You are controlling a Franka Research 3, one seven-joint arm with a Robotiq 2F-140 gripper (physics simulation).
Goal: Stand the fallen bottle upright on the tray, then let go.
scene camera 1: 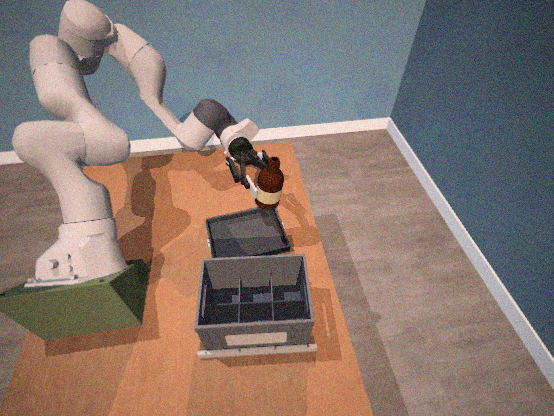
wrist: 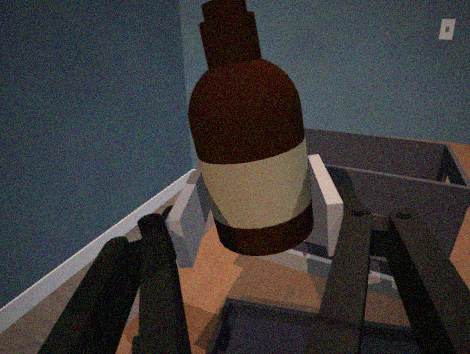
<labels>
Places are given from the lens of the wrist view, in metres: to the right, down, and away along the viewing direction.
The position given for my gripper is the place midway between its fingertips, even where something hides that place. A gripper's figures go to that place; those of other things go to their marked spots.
my gripper [wrist: 257, 181]: 0.02, 0.00, 0.20
brown bottle [wrist: 245, 115]: 0.01, -0.03, 0.15
pale strip [wrist: 312, 264]: 0.12, 0.13, 0.42
The marked spots on the pale strip and the brown bottle are 0.34 m apart.
</labels>
